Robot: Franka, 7 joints.
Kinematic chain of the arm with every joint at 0, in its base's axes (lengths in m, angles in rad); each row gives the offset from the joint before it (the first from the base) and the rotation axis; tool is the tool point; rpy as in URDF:
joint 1: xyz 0 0 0.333 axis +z
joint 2: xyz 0 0 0 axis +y
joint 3: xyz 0 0 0.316 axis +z
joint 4: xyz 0.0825 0 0 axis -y
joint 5: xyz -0.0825 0 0.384 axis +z
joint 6: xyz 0 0 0 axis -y
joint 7: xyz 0.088 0 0 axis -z
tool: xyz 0 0 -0.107 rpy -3.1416 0 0
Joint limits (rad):
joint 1: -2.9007..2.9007
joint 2: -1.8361..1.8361
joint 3: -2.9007..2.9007
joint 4: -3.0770..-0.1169
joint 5: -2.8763..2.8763
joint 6: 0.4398..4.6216
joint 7: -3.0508..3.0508
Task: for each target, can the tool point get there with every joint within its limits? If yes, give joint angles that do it. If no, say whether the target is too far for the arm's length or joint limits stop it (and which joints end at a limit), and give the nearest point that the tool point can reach.
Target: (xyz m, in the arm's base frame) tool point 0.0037 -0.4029 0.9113
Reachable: yes | joints -1.8940 0.2714 1.1309 -0.5863 1.5570 4.2276 -0.3253
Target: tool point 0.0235 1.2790 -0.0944
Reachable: no: too far | nearest point 0.0149 0.8135 0.0611 | short by 0.491 m
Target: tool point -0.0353 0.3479 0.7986
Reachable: yes | joints -1.2919 -1.5308 0.4323 -1.6150 1.7228 4.2654 1.7562
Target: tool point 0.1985 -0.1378 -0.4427
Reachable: no: joint limits stop it (at a limit: joint 2) | nearest point 0.2031 -0.1410 -0.3595 | short by 0.083 m
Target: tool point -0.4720 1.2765 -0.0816
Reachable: no: too far | nearest point -0.2846 0.7697 0.0830 | short by 0.565 m
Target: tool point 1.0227 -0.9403 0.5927
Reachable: no: too far | nearest point 0.6208 -0.5708 0.4906 | short by 0.555 m
